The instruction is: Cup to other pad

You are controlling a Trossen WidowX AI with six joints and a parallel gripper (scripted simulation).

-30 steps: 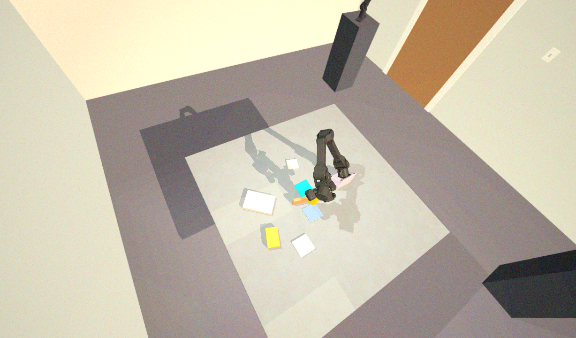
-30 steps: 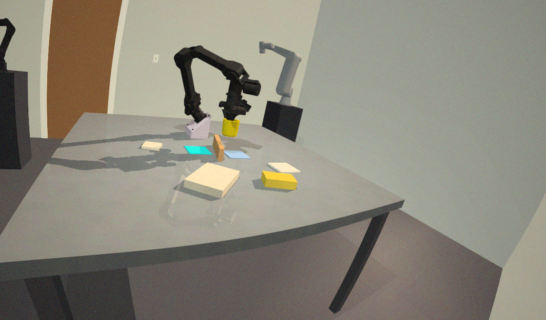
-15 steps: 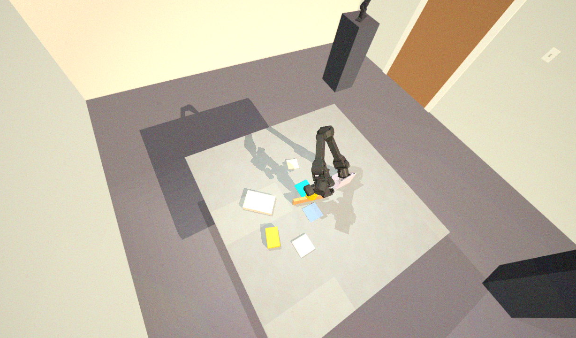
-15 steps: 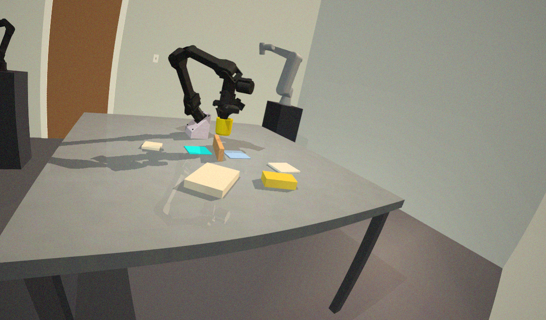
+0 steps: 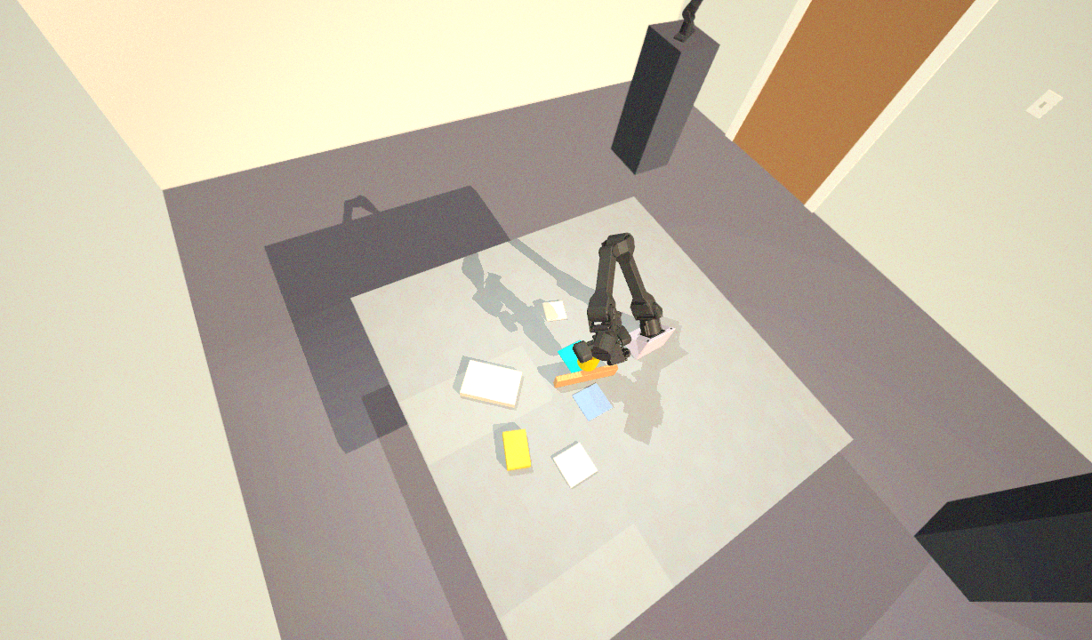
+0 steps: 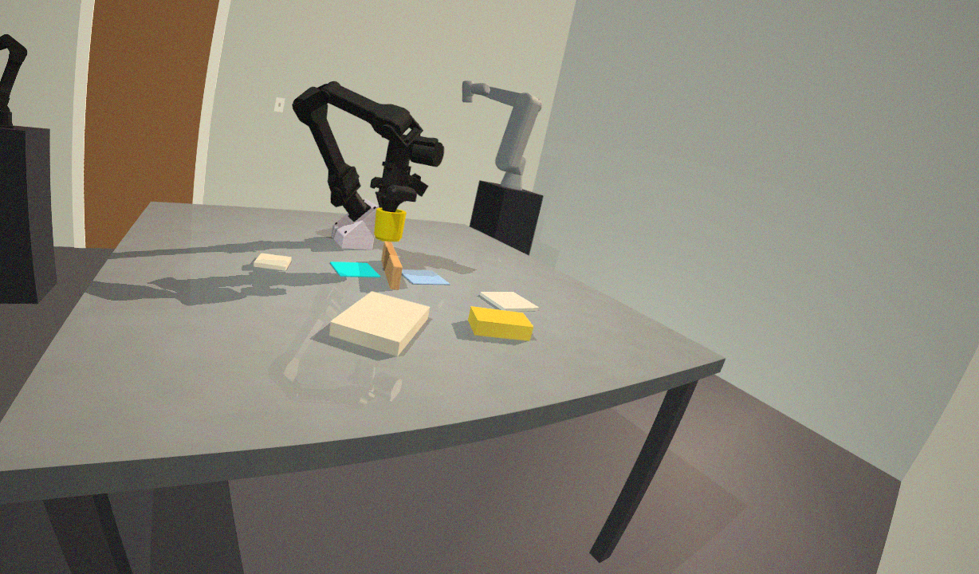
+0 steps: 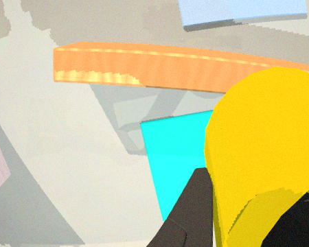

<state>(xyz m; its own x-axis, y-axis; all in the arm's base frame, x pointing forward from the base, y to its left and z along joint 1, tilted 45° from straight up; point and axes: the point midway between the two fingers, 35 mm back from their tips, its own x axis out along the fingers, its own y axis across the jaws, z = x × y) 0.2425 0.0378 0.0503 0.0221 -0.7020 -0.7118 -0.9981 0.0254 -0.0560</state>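
Now: the cyan pad 120 mm below my gripper tip, 70 mm to the right of it and 10 mm ahead of it. From my gripper tip the other things lie so: yellow cup (20 mm ahead); then green marble (20 mm to the right, 20 mm below, 20 mm ahead); then blue marble (20 mm below, 10 mm to the right, 10 mm ahead).
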